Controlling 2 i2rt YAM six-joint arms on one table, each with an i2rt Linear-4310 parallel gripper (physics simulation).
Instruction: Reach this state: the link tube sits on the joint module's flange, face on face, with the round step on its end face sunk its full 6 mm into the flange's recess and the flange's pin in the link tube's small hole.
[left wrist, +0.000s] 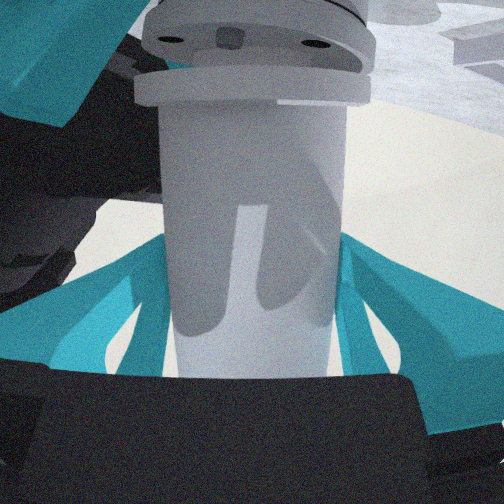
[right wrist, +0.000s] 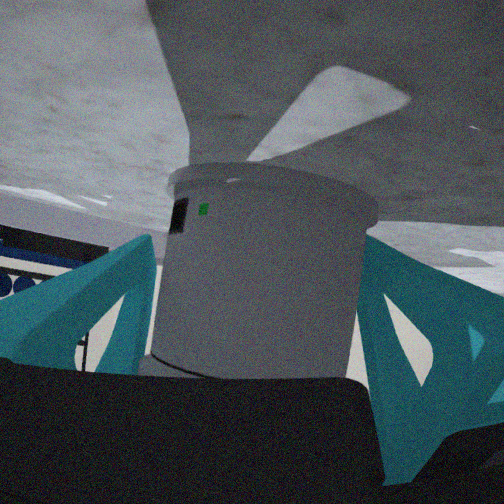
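Observation:
In the left wrist view my left gripper (left wrist: 252, 300) is shut on the pale grey link tube (left wrist: 252, 225), teal fingers on both its sides. The tube's wide end collar (left wrist: 252, 85) points away from the camera. Just beyond it is the joint module's flange (left wrist: 260, 40), tilted against the collar, with two dark holes and a small pin showing; a wedge-shaped gap opens on the left. In the right wrist view my right gripper (right wrist: 260, 300) is shut on the darker grey joint module (right wrist: 265, 270), a thick cylinder with a black slot and a green mark. The flange is hidden in this view.
The right arm's teal finger (left wrist: 45, 55) and dark body (left wrist: 65, 165) fill the upper left of the left wrist view. A grey wall (right wrist: 90, 110) and shadows lie behind the module. A dark blue rack (right wrist: 30, 265) is at the left edge.

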